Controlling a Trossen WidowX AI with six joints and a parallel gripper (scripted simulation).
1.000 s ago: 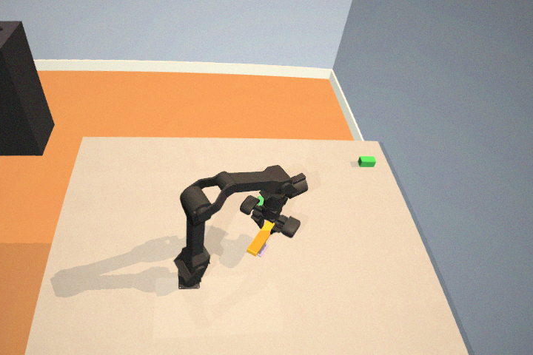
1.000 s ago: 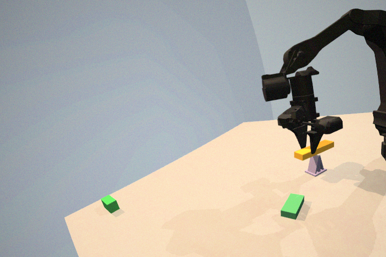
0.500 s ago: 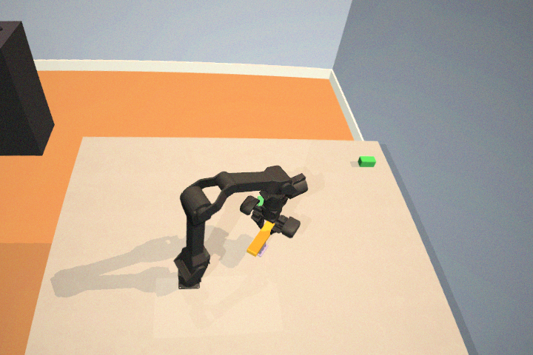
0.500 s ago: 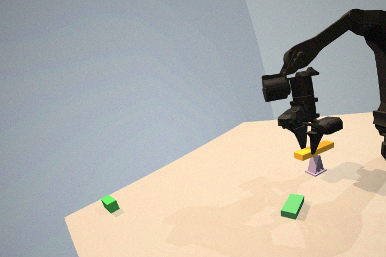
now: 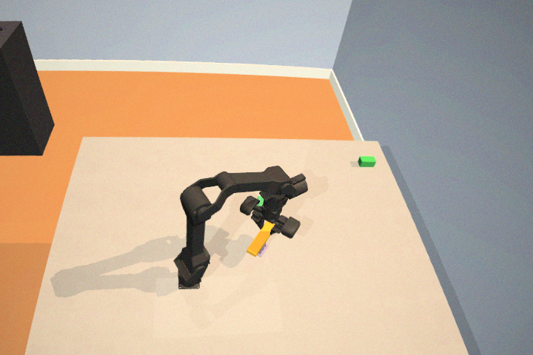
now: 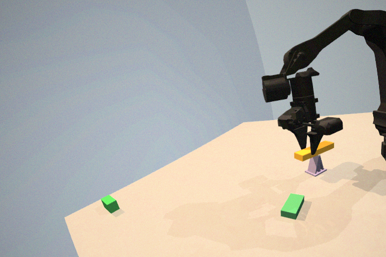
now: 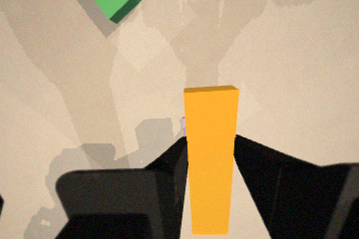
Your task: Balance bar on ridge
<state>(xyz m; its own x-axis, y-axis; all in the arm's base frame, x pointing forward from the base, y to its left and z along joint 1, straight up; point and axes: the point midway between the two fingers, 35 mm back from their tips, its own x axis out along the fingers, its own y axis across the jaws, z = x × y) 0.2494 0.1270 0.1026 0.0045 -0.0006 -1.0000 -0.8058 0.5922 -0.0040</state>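
My gripper tip is now 20 mm past the yellow bar and 20 mm to the left of it. From my gripper tip the other things lie so: small green cube: 490 mm ahead, 370 mm to the left, 50 mm below; flat green block: 10 mm ahead, 160 mm to the left, 60 mm below.
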